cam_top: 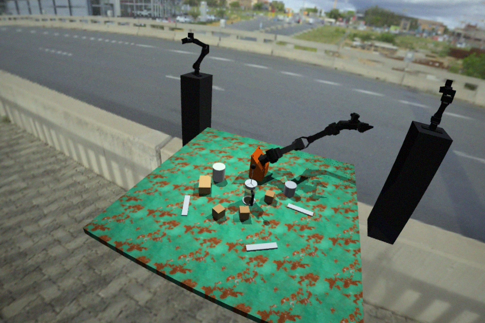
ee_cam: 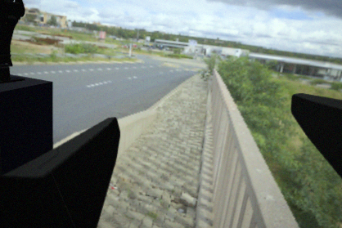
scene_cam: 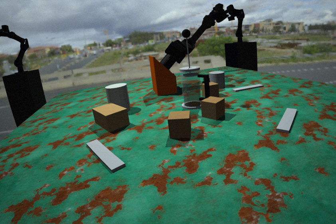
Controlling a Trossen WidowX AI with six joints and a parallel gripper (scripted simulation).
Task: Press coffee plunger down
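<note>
The coffee press is 610 mm ahead of my gripper tip, 560 mm to the right of it and 290 mm below it.
</note>
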